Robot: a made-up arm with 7 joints. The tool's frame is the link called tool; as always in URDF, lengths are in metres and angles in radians. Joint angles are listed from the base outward.
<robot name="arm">
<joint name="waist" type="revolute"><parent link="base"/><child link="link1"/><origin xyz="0 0 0.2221" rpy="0 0 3.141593"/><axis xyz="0 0 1"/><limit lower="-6.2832" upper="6.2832"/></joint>
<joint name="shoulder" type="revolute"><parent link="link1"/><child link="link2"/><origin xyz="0 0 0" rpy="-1.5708 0 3.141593"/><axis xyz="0 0 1"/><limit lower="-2.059" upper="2.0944"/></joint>
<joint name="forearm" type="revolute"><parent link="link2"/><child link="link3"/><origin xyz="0 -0.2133 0" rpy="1.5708 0 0"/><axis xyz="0 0 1"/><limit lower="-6.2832" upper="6.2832"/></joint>
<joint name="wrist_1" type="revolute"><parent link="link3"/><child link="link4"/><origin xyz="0.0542 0 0" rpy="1.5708 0 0"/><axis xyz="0 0 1"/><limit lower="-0.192" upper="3.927"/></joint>
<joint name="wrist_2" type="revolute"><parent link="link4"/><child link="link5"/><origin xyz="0.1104 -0.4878 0" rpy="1.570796 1.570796 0"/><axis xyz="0 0 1"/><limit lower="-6.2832" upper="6.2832"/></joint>
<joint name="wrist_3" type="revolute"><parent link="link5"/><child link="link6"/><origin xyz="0 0 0" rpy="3.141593 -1.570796 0"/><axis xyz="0 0 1"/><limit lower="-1.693" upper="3.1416"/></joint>
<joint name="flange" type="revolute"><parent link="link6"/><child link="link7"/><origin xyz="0.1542 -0.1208 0" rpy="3.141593 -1.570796 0"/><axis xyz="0 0 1"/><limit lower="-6.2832" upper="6.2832"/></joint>
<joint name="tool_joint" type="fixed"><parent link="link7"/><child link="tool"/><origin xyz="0 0 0" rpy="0 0 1.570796"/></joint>
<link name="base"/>
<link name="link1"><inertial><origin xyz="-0.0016 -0.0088 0.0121"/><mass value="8.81"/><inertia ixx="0.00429" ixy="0" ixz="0" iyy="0.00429" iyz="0" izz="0.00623"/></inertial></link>
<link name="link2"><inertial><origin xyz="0.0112 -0.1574 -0.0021"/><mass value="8.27"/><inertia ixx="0.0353" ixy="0" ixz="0" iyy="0.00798" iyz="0" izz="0.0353"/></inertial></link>
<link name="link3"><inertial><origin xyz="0.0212 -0.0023 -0.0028"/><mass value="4.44"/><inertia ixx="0.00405" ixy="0" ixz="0" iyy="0.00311" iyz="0" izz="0.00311"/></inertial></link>
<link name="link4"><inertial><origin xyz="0.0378 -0.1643 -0.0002"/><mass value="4.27"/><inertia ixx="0.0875" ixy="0.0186" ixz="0" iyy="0.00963" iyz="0" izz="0.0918"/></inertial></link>
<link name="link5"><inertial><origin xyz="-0.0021 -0.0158 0.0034"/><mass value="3.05"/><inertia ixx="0.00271" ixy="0" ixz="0" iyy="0.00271" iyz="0" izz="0.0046"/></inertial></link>
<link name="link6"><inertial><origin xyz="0.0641 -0.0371 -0.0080"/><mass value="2.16"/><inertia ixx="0.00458" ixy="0.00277" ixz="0" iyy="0.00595" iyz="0" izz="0.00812"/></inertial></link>
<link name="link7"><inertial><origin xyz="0.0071 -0.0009 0.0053"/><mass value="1.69"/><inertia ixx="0.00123" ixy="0" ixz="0" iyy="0.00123" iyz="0" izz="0.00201"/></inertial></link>
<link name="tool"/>
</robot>
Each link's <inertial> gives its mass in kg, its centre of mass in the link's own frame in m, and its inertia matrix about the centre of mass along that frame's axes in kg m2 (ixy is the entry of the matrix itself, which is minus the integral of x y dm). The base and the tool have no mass. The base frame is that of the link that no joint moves.
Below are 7 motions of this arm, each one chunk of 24 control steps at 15 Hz.
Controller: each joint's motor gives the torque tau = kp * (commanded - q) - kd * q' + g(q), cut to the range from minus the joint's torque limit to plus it. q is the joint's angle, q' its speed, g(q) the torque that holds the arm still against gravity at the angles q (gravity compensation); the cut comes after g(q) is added. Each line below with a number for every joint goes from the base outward.
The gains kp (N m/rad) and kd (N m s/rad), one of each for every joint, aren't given. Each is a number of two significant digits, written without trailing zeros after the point. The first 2 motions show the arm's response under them.
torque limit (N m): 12 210 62 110 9.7 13 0.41
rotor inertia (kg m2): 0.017 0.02 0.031 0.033 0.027 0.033 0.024
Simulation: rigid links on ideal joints. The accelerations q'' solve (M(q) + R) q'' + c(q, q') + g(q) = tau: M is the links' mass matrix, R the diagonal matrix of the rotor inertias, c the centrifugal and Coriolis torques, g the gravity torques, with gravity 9.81 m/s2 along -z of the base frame. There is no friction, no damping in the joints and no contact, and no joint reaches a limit. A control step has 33 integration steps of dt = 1/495 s. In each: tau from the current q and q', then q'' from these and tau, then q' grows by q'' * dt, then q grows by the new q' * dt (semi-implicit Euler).
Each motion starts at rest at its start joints. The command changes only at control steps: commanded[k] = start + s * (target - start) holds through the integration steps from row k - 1 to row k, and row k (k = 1, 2, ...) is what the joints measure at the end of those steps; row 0 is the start. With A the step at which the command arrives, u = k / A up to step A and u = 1 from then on. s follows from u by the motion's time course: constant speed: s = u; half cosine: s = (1 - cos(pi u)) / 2; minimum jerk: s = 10 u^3 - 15 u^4 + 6 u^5; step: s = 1 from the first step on.
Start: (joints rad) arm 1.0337 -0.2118 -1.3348 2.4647 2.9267 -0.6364 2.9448
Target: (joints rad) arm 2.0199 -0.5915 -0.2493 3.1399 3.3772 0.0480 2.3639
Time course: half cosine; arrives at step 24
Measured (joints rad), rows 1 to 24:
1: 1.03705 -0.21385 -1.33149 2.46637 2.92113 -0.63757 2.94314
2: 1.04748 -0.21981 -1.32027 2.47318 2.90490 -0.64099 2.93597
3: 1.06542 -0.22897 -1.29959 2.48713 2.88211 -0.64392 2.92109
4: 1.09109 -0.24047 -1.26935 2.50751 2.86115 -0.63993 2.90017
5: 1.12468 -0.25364 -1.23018 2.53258 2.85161 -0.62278 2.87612
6: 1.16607 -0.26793 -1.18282 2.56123 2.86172 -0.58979 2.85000
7: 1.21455 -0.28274 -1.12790 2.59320 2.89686 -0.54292 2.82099
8: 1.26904 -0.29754 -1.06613 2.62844 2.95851 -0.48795 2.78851
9: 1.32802 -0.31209 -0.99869 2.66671 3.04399 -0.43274 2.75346
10: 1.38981 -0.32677 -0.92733 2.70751 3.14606 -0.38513 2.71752
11: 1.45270 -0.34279 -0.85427 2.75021 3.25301 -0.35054 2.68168
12: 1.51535 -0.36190 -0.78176 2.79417 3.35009 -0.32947 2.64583
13: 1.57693 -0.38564 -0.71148 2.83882 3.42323 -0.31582 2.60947
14: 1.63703 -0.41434 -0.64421 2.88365 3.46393 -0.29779 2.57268
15: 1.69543 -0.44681 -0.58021 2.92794 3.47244 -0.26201 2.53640
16: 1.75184 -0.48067 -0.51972 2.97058 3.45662 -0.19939 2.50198
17: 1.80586 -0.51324 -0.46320 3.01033 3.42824 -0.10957 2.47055
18: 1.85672 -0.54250 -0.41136 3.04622 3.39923 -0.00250 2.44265
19: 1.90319 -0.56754 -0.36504 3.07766 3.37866 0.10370 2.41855
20: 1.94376 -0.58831 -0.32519 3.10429 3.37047 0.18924 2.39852
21: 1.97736 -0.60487 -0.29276 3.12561 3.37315 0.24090 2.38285
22: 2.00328 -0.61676 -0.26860 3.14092 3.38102 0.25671 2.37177
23: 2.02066 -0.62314 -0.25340 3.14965 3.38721 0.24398 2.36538
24: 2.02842 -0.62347 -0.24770 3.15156 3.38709 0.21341 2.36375
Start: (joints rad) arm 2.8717 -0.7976 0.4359 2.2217 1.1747 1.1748 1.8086
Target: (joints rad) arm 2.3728 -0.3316 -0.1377 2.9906 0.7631 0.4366 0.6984
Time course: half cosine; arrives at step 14
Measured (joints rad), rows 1 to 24:
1: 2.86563 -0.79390 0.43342 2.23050 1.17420 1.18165 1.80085
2: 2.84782 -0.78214 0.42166 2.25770 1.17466 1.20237 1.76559
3: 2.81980 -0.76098 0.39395 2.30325 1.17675 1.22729 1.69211
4: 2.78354 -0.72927 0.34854 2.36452 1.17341 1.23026 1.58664
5: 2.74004 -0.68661 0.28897 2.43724 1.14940 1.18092 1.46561
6: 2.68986 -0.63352 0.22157 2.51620 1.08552 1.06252 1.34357
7: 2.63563 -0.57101 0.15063 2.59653 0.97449 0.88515 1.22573
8: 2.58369 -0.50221 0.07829 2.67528 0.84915 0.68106 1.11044
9: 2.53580 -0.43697 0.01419 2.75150 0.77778 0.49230 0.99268
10: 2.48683 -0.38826 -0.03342 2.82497 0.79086 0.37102 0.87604
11: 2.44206 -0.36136 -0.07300 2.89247 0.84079 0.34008 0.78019
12: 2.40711 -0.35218 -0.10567 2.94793 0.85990 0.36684 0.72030
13: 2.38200 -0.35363 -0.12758 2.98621 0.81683 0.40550 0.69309
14: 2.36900 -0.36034 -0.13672 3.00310 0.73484 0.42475 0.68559
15: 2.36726 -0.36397 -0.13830 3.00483 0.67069 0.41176 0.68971
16: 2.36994 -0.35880 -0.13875 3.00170 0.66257 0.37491 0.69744
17: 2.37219 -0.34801 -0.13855 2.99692 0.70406 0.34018 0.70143
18: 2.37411 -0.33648 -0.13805 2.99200 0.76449 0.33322 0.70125
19: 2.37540 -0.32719 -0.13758 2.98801 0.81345 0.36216 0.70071
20: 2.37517 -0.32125 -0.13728 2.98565 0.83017 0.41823 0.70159
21: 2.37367 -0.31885 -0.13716 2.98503 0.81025 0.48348 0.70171
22: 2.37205 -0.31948 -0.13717 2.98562 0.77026 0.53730 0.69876
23: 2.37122 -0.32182 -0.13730 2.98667 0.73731 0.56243 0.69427
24: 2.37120 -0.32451 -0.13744 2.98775 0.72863 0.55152 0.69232
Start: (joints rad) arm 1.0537 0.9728 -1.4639 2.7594 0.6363 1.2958 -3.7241
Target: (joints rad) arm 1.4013 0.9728 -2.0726 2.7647 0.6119 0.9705 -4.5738
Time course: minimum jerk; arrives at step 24
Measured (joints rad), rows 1 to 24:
1: 1.05379 0.97285 -1.46426 2.75935 0.63640 1.29586 -3.72443
2: 1.05446 0.97315 -1.46664 2.75906 0.63689 1.29634 -3.72705
3: 1.05648 0.97377 -1.47276 2.75845 0.63723 1.29777 -3.73558
4: 1.06075 0.97463 -1.48386 2.75766 0.63631 1.30028 -3.75306
5: 1.06814 0.97551 -1.50071 2.75689 0.63345 1.30298 -3.78025
6: 1.07928 0.97620 -1.52364 2.75637 0.62897 1.30377 -3.81622
7: 1.09445 0.97651 -1.55256 2.75622 0.62408 1.29972 -3.85988
8: 1.11360 0.97638 -1.58706 2.75652 0.62021 1.28785 -3.91076
9: 1.13635 0.97584 -1.62641 2.75725 0.61826 1.26615 -3.96840
10: 1.16207 0.97501 -1.66967 2.75835 0.61825 1.23427 -4.03157
11: 1.19001 0.97403 -1.71569 2.75972 0.61937 1.19382 -4.09821
12: 1.21930 0.97303 -1.76325 2.76128 0.62044 1.14798 -4.16603
13: 1.24903 0.97208 -1.81104 2.76292 0.62038 1.10072 -4.23304
14: 1.27827 0.97125 -1.85772 2.76453 0.61872 1.05575 -4.29762
15: 1.30606 0.97058 -1.90199 2.76600 0.61573 1.01582 -4.35822
16: 1.33150 0.97013 -1.94263 2.76722 0.61218 0.98244 -4.41321
17: 1.35379 0.96992 -1.97858 2.76811 0.60899 0.95613 -4.46111
18: 1.37236 0.96993 -2.00901 2.76866 0.60677 0.93679 -4.50084
19: 1.38692 0.97012 -2.03342 2.76888 0.60571 0.92410 -4.53185
20: 1.39741 0.97041 -2.05162 2.76881 0.60560 0.91762 -4.55412
21: 1.40402 0.97076 -2.06384 2.76850 0.60609 0.91681 -4.56812
22: 1.40714 0.97115 -2.07072 2.76798 0.60692 0.92110 -4.57484
23: 1.40740 0.97159 -2.07338 2.76726 0.60806 0.92989 -4.57603
24: 1.40564 0.97212 -2.07346 2.76634 0.60966 0.94264 -4.57425

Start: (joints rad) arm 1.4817 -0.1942 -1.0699 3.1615 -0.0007 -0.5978 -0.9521
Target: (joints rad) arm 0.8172 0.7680 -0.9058 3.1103 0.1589 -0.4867 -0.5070
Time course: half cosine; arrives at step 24
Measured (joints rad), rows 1 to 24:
1: 1.47982 -0.19335 -1.06887 3.16158 0.00258 -0.59774 -0.95126
2: 1.47333 -0.18900 -1.06597 3.16215 0.01676 -0.59826 -0.94718
3: 1.46123 -0.17775 -1.06156 3.16317 0.04658 -0.60179 -0.93767
4: 1.44367 -0.15720 -1.05597 3.16378 0.08846 -0.61072 -0.92270
5: 1.42110 -0.12640 -1.04951 3.16321 0.13212 -0.62383 -0.90397
6: 1.39387 -0.08573 -1.04246 3.16134 0.16548 -0.63527 -0.88308
7: 1.36227 -0.03652 -1.03506 3.15856 0.17906 -0.63734 -0.86036
8: 1.32687 0.01938 -1.02740 3.15527 0.16842 -0.62479 -0.83534
9: 1.28837 0.08011 -1.01946 3.15166 0.13531 -0.59763 -0.80796
10: 1.24758 0.14414 -1.01113 3.14769 0.08744 -0.56137 -0.77907
11: 1.20523 0.21042 -1.00230 3.14324 0.03676 -0.52461 -0.74985
12: 1.16195 0.27806 -0.99291 3.13832 -0.00411 -0.49519 -0.72099
13: 1.11840 0.34600 -0.98302 3.13315 -0.02612 -0.47717 -0.69243
14: 1.07531 0.41273 -0.97277 3.12807 -0.02681 -0.47008 -0.66398
15: 1.03337 0.47653 -0.96240 3.12337 -0.00974 -0.47013 -0.63603
16: 0.99325 0.53581 -0.95219 3.11919 0.01833 -0.47224 -0.60958
17: 0.95557 0.58953 -0.94245 3.11556 0.05060 -0.47196 -0.58567
18: 0.92090 0.63722 -0.93350 3.11240 0.08187 -0.46692 -0.56474
19: 0.88984 0.67880 -0.92559 3.10960 0.10874 -0.45705 -0.54676
20: 0.86296 0.71434 -0.91894 3.10704 0.12927 -0.44397 -0.53170
21: 0.84082 0.74370 -0.91369 3.10471 0.14257 -0.42991 -0.51982
22: 0.82391 0.76648 -0.90992 3.10267 0.14855 -0.41683 -0.51155
23: 0.81269 0.78202 -0.90767 3.10108 0.14782 -0.40594 -0.50713
24: 0.80752 0.78955 -0.90691 3.10011 0.14163 -0.39778 -0.50653

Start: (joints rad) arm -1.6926 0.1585 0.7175 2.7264 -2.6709 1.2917 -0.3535
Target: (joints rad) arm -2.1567 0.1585 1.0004 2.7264 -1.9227 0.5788 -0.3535
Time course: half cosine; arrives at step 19
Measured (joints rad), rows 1 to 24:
1: -1.69491 0.15836 0.71935 2.72629 -2.67028 1.28990 -0.35356
2: -1.70265 0.15789 0.72476 2.72628 -2.66592 1.28180 -0.35377
3: -1.71663 0.15708 0.73356 2.72673 -2.65249 1.26371 -0.35413
4: -1.73647 0.15603 0.74567 2.72744 -2.62538 1.23495 -0.35446
5: -1.76144 0.15507 0.76092 2.72808 -2.58302 1.19648 -0.35455
6: -1.79081 0.15469 0.77886 2.72842 -2.52717 1.14954 -0.35436
7: -1.82383 0.15523 0.79892 2.72837 -2.46177 1.09524 -0.35402
8: -1.85960 0.15674 0.82051 2.72790 -2.39129 1.03482 -0.35369
9: -1.89711 0.15897 0.84308 2.72709 -2.31963 0.96995 -0.35341
10: -1.93533 0.16141 0.86607 2.72615 -2.24984 0.90299 -0.35311
11: -1.97323 0.16346 0.88890 2.72534 -2.18438 0.83707 -0.35280
12: -2.00980 0.16462 0.91099 2.72490 -2.12517 0.77565 -0.35254
13: -2.04406 0.16459 0.93177 2.72498 -2.07331 0.72168 -0.35248
14: -2.07508 0.16341 0.95069 2.72555 -2.02889 0.67678 -0.35269
15: -2.10202 0.16144 0.96721 2.72644 -1.99131 0.64099 -0.35307
16: -2.12409 0.15924 0.98082 2.72733 -1.96009 0.61310 -0.35341
17: -2.14067 0.15740 0.99110 2.72793 -1.93557 0.59163 -0.35353
18: -2.15131 0.15632 0.99769 2.72809 -1.91896 0.57585 -0.35340
19: -2.15576 0.15609 1.00039 2.72783 -1.91188 0.56647 -0.35313
20: -2.15630 0.15648 1.00089 2.72710 -1.91393 0.56368 -0.35293
21: -2.15612 0.15725 1.00099 2.72626 -1.92074 0.56531 -0.35301
22: -2.15618 0.15820 1.00075 2.72587 -1.92653 0.56919 -0.35339
23: -2.15653 0.15905 1.00036 2.72594 -1.92804 0.57466 -0.35378
24: -2.15689 0.15956 1.00005 2.72615 -1.92569 0.58120 -0.35388

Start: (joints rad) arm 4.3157 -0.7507 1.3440 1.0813 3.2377 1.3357 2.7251
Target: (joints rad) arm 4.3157 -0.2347 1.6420 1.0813 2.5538 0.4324 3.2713
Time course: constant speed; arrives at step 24
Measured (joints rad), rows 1 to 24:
1: 4.31558 -0.73487 1.34913 1.08376 3.23931 1.33487 2.73743
2: 4.31535 -0.71143 1.35885 1.08468 3.23523 1.32682 2.76991
3: 4.31428 -0.68895 1.37141 1.08388 3.21632 1.30036 2.80696
4: 4.31343 -0.66728 1.38540 1.08285 3.17908 1.24941 2.83228
5: 4.31340 -0.64575 1.40039 1.08203 3.12718 1.17892 2.84648
6: 4.31398 -0.62432 1.41637 1.08096 3.06952 1.10138 2.86143
7: 4.31481 -0.60297 1.43283 1.07951 3.01611 1.02923 2.88456
8: 4.31566 -0.58168 1.44853 1.07823 2.97401 0.97042 2.91257
9: 4.31639 -0.56038 1.46232 1.07780 2.94518 0.92830 2.93828
10: 4.31680 -0.53900 1.47391 1.07841 2.92671 0.90251 2.95940
11: 4.31675 -0.51749 1.48387 1.07968 2.91285 0.88908 2.97944
12: 4.31626 -0.49585 1.49328 1.08105 2.89794 0.88078 3.00208
13: 4.31559 -0.47414 1.50313 1.08210 2.87845 0.86893 3.02713
14: 4.31509 -0.45247 1.51415 1.08264 2.85328 0.84629 3.05176
15: 4.31497 -0.43089 1.52660 1.08261 2.82291 0.80953 3.07424
16: 4.31528 -0.40945 1.54030 1.08204 2.78874 0.75994 3.09541
17: 4.31588 -0.38813 1.55467 1.08111 2.75305 0.70258 3.11702
18: 4.31653 -0.36686 1.56893 1.08013 2.71864 0.64418 3.13973
19: 4.31698 -0.34557 1.58240 1.07945 2.68779 0.59104 3.16287
20: 4.31704 -0.32417 1.59473 1.07928 2.66087 0.54720 3.18571
21: 4.31666 -0.30261 1.60606 1.07959 2.63623 0.51338 3.20830
22: 4.31602 -0.28093 1.61692 1.08018 2.61133 0.48700 3.23113
23: 4.31540 -0.25922 1.62795 1.08079 2.58440 0.46332 3.25434
24: 4.31507 -0.23756 1.63964 1.08124 2.55524 0.43739 3.27756

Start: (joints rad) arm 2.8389 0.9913 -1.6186 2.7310 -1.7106 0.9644 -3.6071
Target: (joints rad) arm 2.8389 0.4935 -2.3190 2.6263 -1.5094 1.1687 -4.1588
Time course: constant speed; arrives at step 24
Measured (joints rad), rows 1 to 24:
1: 2.84106 0.99005 -1.63924 2.72760 -1.71003 0.94726 -3.61974
2: 2.84325 0.97900 -1.66542 2.72419 -1.71440 0.90675 -3.65267
3: 2.84485 0.95818 -1.69490 2.72070 -1.71933 0.86087 -3.68997
4: 2.84508 0.93147 -1.72616 2.71653 -1.71643 0.83801 -3.71604
5: 2.84340 0.90301 -1.75786 2.71136 -1.70101 0.85733 -3.73147
6: 2.84020 0.87510 -1.78934 2.70543 -1.67586 0.91741 -3.74734
7: 2.83679 0.84811 -1.82056 2.69937 -1.64758 0.99923 -3.77055
8: 2.83457 0.82177 -1.85167 2.69386 -1.62148 1.07831 -3.79809
9: 2.83418 0.79633 -1.88265 2.68922 -1.60095 1.13623 -3.82328
10: 2.83528 0.77267 -1.91315 2.68533 -1.58872 1.16517 -3.84399
11: 2.83689 0.75163 -1.94273 2.68177 -1.58616 1.16643 -3.86362
12: 2.83821 0.73341 -1.97117 2.67820 -1.59149 1.14669 -3.88593
13: 2.83900 0.71737 -1.99863 2.67450 -1.59983 1.11475 -3.91099
14: 2.83943 0.70231 -2.02559 2.67070 -1.60552 1.07963 -3.93612
15: 2.83971 0.68688 -2.05265 2.66684 -1.60499 1.04951 -3.95939
16: 2.83993 0.66996 -2.08032 2.66286 -1.59804 1.03096 -3.98128
17: 2.84003 0.65090 -2.10888 2.65867 -1.58695 1.02806 -4.00343
18: 2.83994 0.62961 -2.13839 2.65420 -1.57443 1.04163 -4.02661
19: 2.83965 0.60644 -2.16866 2.64943 -1.56190 1.06916 -4.05027
20: 2.83922 0.58209 -2.19941 2.64445 -1.54918 1.10548 -4.07352
21: 2.83877 0.55743 -2.23027 2.63941 -1.53545 1.14402 -4.09620
22: 2.83838 0.53330 -2.26086 2.63442 -1.52051 1.17838 -4.11876
23: 2.83809 0.51033 -2.29090 2.62959 -1.50529 1.20358 -4.14166
24: 2.83793 0.48882 -2.32027 2.62499 -1.49154 1.21697 -4.16488

